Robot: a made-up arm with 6 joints. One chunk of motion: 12 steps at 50 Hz.
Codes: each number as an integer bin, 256 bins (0 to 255) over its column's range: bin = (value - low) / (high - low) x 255, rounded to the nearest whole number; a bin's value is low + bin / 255 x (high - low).
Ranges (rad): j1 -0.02..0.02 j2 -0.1..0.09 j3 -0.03..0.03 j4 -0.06..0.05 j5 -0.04..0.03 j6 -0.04..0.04
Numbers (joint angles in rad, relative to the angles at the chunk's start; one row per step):
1: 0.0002 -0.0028 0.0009 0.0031 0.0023 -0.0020
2: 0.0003 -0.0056 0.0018 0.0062 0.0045 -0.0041
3: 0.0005 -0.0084 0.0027 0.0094 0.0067 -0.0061
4: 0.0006 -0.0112 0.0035 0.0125 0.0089 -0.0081
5: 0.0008 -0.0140 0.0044 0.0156 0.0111 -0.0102
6: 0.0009 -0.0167 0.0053 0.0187 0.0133 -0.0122
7: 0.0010 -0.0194 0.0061 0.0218 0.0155 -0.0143
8: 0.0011 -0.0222 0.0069 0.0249 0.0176 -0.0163
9: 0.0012 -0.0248 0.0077 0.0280 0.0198 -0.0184
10: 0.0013 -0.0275 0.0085 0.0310 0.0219 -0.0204
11: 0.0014 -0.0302 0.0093 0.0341 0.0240 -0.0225
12: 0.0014 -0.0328 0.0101 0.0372 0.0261 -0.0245
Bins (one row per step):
1: 129 130 131 146 154 121
2: 129 127 135 153 162 114
3: 131 123 139 161 170 108
4: 131 119 142 168 178 102
5: 133 115 146 175 186 95
6: 133 112 150 182 194 89
7: 134 108 153 190 202 82
8: 135 104 157 197 210 76
9: 135 101 160 204 218 69
10: 136 97 164 211 225 62
11: 136 94 167 218 233 56
12: 136 90 170 225 241 49

